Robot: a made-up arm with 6 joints. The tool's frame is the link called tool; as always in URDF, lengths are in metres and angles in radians. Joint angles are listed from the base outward.
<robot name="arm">
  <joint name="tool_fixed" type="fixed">
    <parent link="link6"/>
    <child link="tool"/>
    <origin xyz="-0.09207 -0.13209 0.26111" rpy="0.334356 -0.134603 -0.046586"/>
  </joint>
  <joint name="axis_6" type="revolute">
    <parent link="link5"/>
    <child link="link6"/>
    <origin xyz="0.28 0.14 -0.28" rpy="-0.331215 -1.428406 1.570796"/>
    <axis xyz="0 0 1"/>
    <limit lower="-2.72" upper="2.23"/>
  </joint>
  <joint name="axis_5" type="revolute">
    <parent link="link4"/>
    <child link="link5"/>
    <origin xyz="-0.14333 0.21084 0.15" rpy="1.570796 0 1.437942"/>
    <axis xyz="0 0 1"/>
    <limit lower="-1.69" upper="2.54"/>
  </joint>
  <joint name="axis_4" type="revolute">
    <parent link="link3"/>
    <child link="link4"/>
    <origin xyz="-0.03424 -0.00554 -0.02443" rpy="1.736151 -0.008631 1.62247"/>
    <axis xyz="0 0 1"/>
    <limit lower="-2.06" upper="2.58"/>
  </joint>
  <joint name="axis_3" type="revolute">
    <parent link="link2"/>
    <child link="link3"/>
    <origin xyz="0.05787 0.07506 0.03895" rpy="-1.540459 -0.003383 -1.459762"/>
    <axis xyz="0 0 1"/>
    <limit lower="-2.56" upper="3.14"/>
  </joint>
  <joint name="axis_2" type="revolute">
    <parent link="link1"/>
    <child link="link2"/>
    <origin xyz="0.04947 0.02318 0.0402" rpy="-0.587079 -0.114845 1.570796"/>
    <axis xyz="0 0 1"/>
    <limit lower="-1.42" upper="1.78"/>
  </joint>
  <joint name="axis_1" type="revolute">
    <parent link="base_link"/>
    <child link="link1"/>
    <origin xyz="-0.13 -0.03 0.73" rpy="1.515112 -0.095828 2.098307"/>
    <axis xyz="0 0 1"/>
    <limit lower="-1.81" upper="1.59"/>
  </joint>
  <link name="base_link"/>
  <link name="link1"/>
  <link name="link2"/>
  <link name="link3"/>
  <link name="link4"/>
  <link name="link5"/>
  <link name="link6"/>
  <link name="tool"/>
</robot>
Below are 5 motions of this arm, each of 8 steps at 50 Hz.
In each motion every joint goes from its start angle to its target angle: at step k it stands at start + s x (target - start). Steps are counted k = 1, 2, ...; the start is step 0. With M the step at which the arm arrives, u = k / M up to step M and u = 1 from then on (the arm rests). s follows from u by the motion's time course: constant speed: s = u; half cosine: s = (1 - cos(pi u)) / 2; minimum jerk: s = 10 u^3 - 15 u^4 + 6 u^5.
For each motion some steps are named. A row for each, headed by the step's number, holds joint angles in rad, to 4 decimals.
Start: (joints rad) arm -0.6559 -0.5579 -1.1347 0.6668 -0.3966 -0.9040
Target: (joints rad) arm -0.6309 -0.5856 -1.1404 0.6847 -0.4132 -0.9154
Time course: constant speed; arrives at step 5
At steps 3, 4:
3: -0.6409 -0.5745 -1.1381 0.6775 -0.4066 -0.9108
4: -0.6359 -0.5801 -1.1393 0.6811 -0.4099 -0.9131

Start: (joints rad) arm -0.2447 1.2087 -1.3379 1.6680 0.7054 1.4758
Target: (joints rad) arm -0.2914 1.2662 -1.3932 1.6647 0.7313 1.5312
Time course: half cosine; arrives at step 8
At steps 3, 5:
3: -0.2591 1.2264 -1.3550 1.6670 0.7134 1.4929
5: -0.2770 1.2485 -1.3761 1.6657 0.7233 1.5141

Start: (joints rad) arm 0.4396 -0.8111 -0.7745 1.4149 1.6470 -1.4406
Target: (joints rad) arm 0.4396 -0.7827 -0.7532 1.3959 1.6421 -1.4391
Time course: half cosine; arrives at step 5
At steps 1, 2, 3, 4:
1: 0.4396 -0.8084 -0.7725 1.4131 1.6465 -1.4405
2: 0.4396 -0.8013 -0.7671 1.4083 1.6453 -1.4401
3: 0.4396 -0.7925 -0.7606 1.4025 1.6438 -1.4396
4: 0.4396 -0.7854 -0.7552 1.3977 1.6426 -1.4392

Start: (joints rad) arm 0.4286 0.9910 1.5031 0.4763 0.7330 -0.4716
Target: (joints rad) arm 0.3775 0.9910 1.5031 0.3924 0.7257 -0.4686
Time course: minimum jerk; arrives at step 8
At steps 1, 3, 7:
1: 0.4278 0.9910 1.5031 0.4750 0.7329 -0.4716
3: 0.4145 0.9910 1.5031 0.4532 0.7310 -0.4708
7: 0.3783 0.9910 1.5031 0.3937 0.7258 -0.4686

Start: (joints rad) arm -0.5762 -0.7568 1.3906 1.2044 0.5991 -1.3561
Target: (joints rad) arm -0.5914 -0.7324 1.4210 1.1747 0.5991 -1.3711
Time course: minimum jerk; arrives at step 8
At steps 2, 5, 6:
2: -0.5778 -0.7543 1.3937 1.2013 0.5991 -1.3577
5: -0.5872 -0.7391 1.4126 1.1829 0.5991 -1.3670
6: -0.5898 -0.7349 1.4179 1.1778 0.5991 -1.3695

